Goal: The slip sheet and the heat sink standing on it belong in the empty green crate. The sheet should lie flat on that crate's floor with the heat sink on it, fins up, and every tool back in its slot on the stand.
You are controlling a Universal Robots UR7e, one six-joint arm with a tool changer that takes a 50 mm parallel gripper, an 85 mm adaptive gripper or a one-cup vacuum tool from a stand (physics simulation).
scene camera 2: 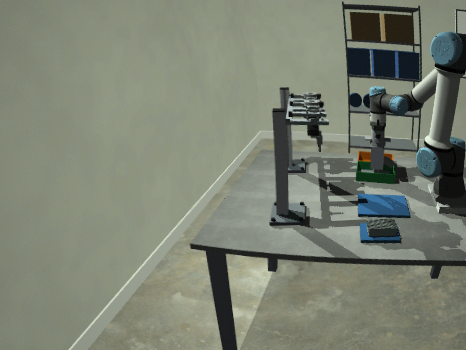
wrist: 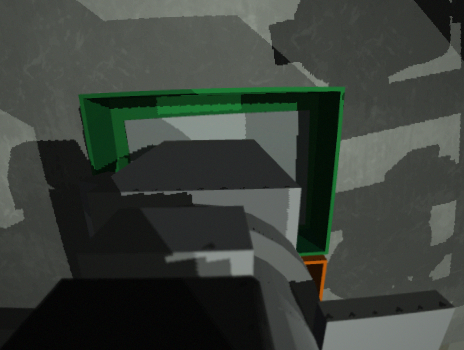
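Pixels of known places: arm's base, link origin: (scene camera 2: 448,191).
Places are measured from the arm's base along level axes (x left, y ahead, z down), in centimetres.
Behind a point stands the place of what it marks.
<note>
My gripper (scene camera 2: 377,168) (wrist: 207,165) points down over the green crate (scene camera 2: 375,177) @[z 0.0, x -15.9, y 31.8 cm] (wrist: 336,175) @[z -1.9, x -24.3, y 39.3 cm], with its broad lower end at or inside the rim; its finger gap cannot be made out. A flat light grey surface (wrist: 217,126) @[z 1.9, x -18.8, y 31.2 cm] covers most of the crate's floor in the wrist view; I cannot tell whether it is a sheet or the floor itself. The grey heat sink (scene camera 2: 382,228) @[z -1.4, x 28.4, y 38.9 cm] stands on a small flat blue piece (scene camera 2: 380,240) @[z 1.7, x 30.7, y 39.6 cm] in front, apart from the gripper. A larger flat blue panel (scene camera 2: 382,206) @[z 1.4, x 8.2, y 34.0 cm] lies between it and the crate.
An orange crate (scene camera 2: 361,155) @[z 0.2, x -44.5, y 33.1 cm] (wrist: 324,280) @[z -1.9, x -33.9, y 37.1 cm] adjoins the green crate's far side. The tool stand (scene camera 2: 281,165) @[z -16.7, x 11.9, y 72.5 cm] rises left of the crates, with a dark tool (scene camera 2: 314,131) @[z -22.4, x -8.3, y 60.1 cm] hanging from its top. A shelf rack (scene camera 2: 347,100) stands behind the table (scene camera 2: 250,200) @[z 2.4, x -1.1, y 85.2 cm].
</note>
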